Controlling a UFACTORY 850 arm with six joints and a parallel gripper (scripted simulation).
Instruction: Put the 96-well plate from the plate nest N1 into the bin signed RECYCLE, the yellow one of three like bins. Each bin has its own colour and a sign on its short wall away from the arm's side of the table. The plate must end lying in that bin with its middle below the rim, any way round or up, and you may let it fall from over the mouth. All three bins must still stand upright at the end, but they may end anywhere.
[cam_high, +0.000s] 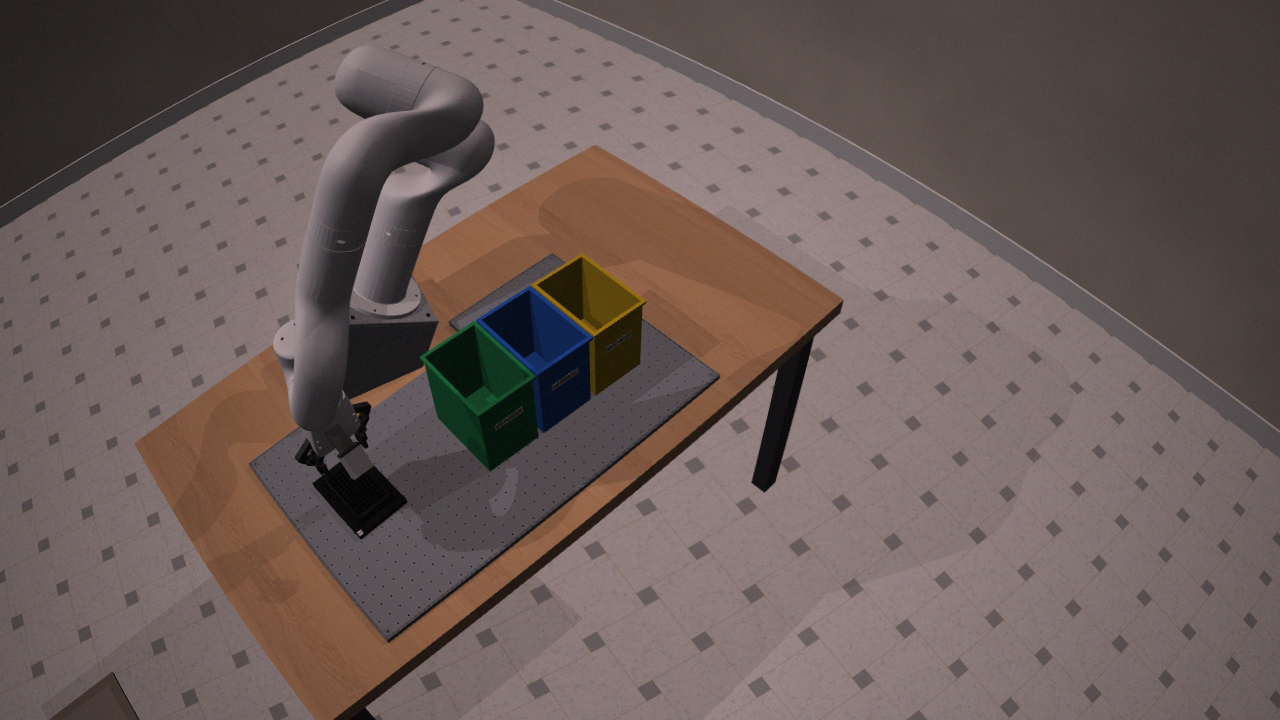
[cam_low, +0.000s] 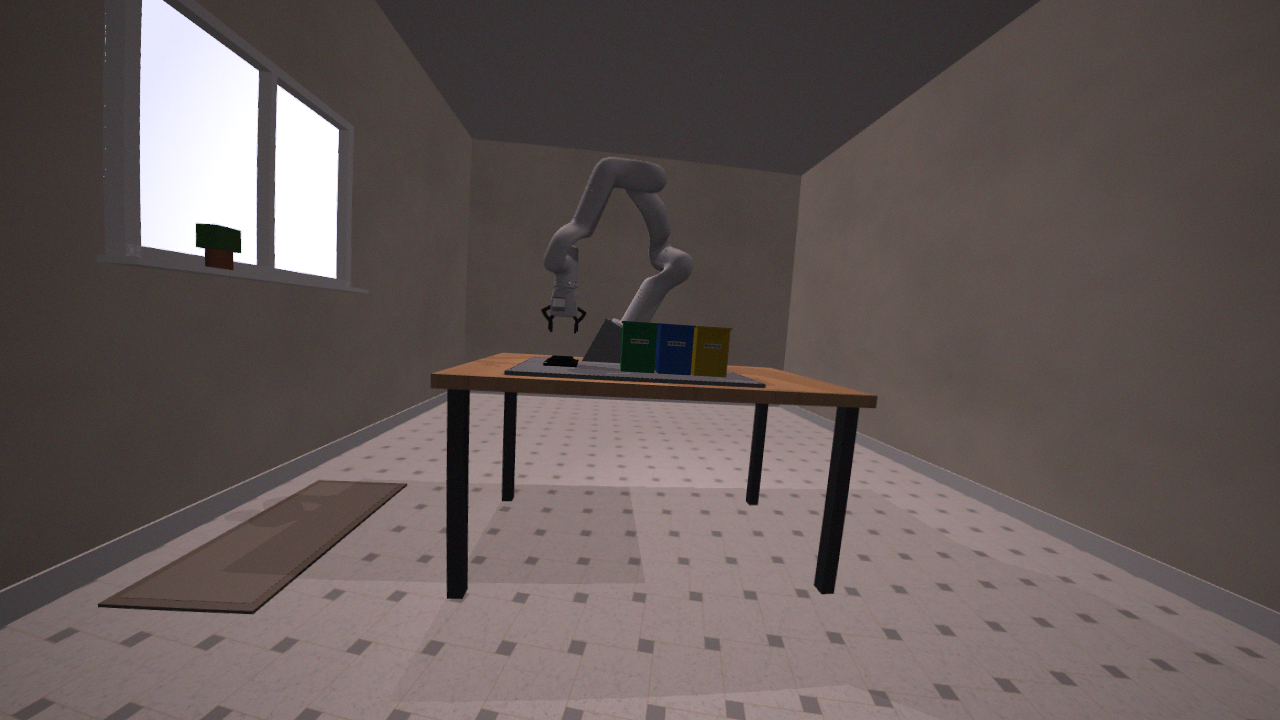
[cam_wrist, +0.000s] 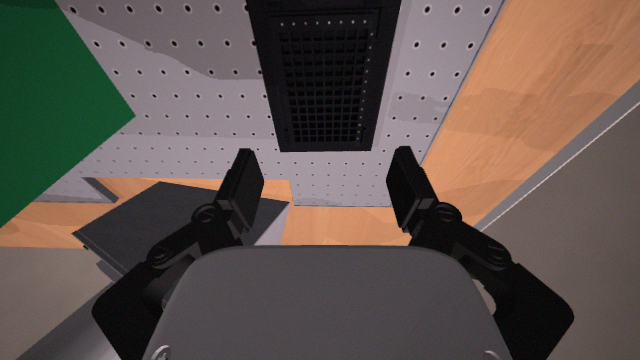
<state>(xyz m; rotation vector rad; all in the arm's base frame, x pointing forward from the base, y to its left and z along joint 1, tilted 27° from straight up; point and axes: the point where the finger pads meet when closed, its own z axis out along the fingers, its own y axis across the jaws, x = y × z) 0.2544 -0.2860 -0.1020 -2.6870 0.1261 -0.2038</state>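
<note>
Now: hand 11 cm above the black 96-well plate. Round my hand: black plate nest 13 cm below; then green bin 8 cm ahead, 28 cm to the left, 4 cm below; then blue bin 9 cm ahead, 41 cm to the left, 4 cm below.
</note>
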